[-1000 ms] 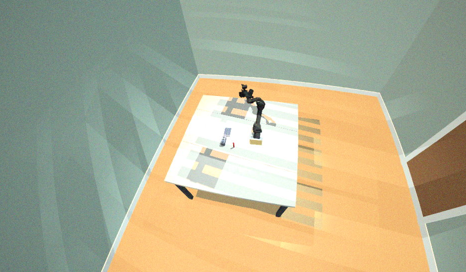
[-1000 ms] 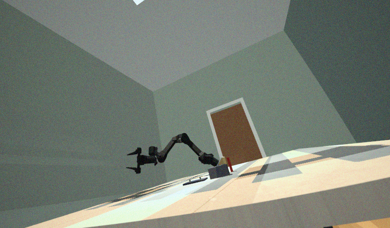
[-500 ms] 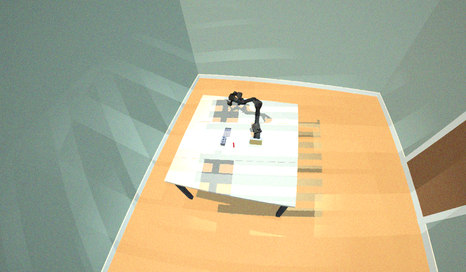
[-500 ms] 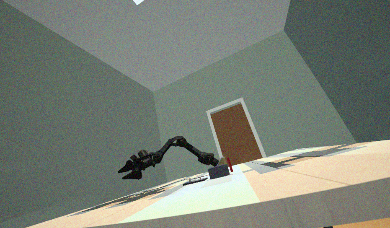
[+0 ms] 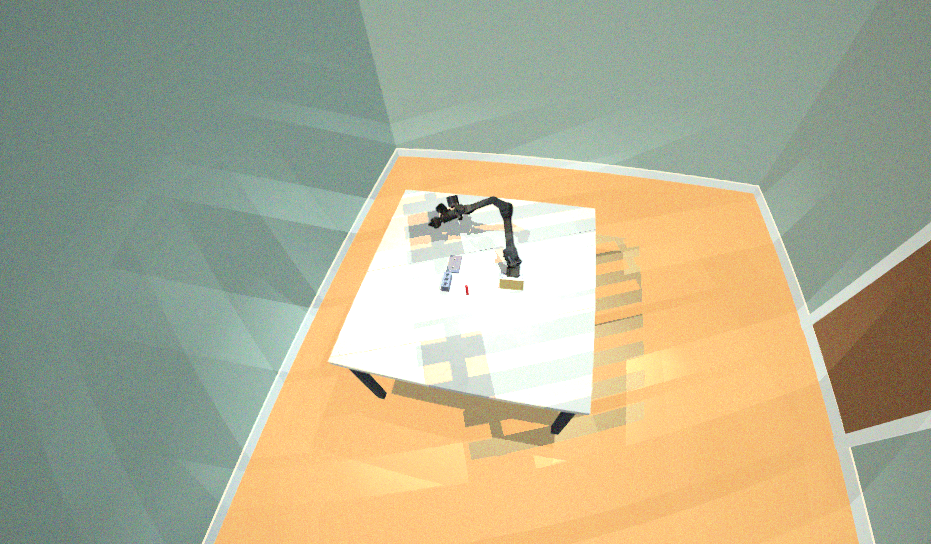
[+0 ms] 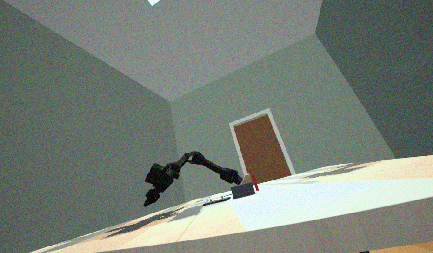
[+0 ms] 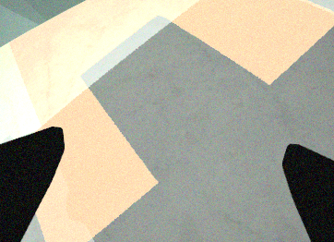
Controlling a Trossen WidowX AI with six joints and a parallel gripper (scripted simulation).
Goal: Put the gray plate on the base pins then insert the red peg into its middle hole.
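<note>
Right now my gripper tip is 210 mm past the gray plate, 360 mm to the right of it and 40 mm above it. From my gripper tip the other things lie so: red peg (340 mm behind, 390 mm to the left, 40 mm below); then dark flat base (200 mm behind, 220 mm to the left, 70 mm below).
</note>
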